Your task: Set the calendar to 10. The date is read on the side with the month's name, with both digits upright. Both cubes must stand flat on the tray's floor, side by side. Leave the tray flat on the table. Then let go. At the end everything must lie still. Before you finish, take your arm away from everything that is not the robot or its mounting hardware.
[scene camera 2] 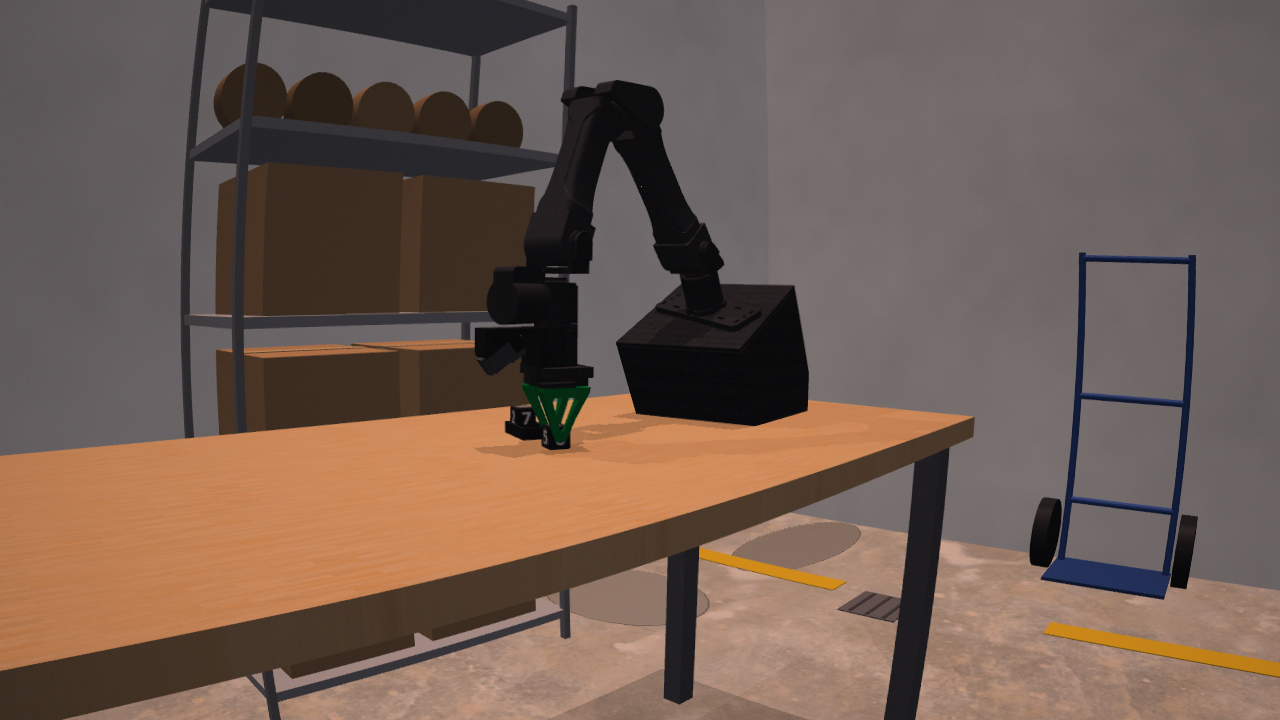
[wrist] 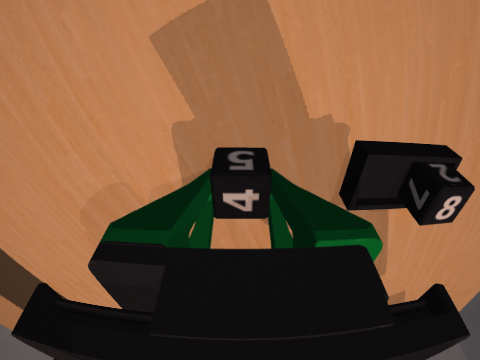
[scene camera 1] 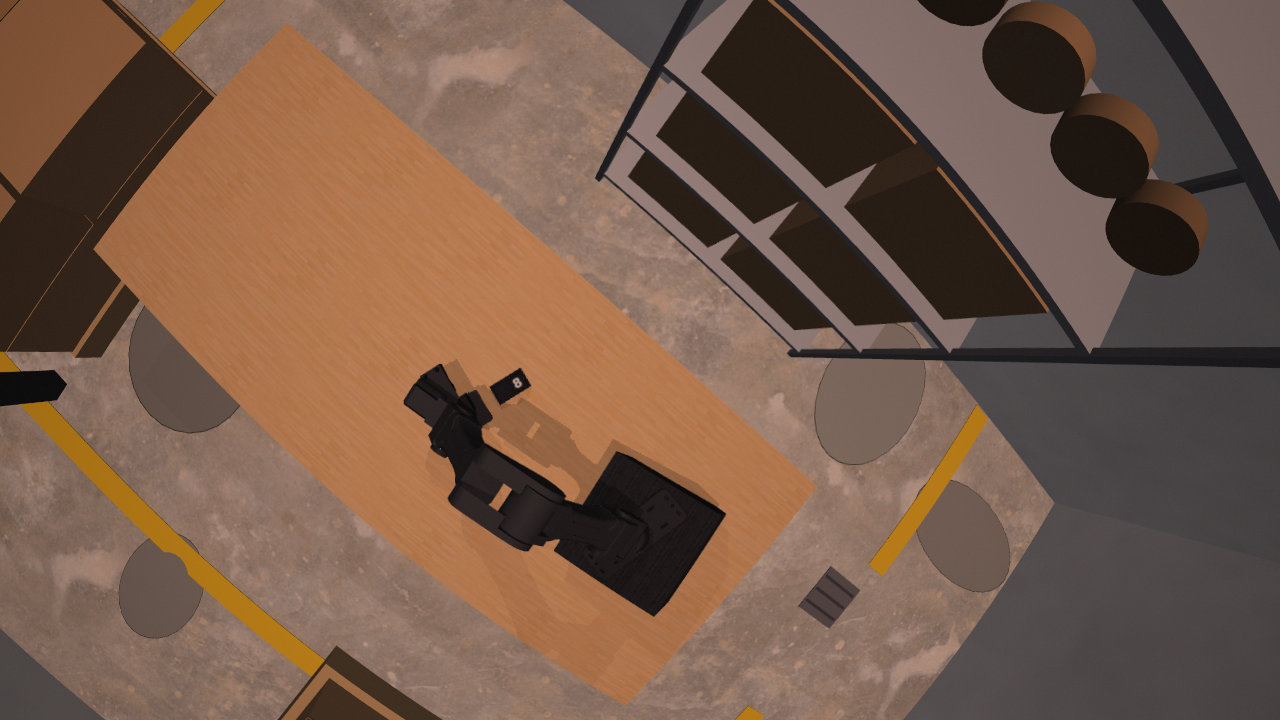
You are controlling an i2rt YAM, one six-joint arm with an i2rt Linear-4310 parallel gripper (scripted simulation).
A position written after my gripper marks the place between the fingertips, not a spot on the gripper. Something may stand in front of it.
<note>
In view: my gripper [scene camera 2: 555, 440] and a black calendar tray [wrist: 372, 160].
My gripper is seen too in the wrist view [wrist: 240, 177].
</note>
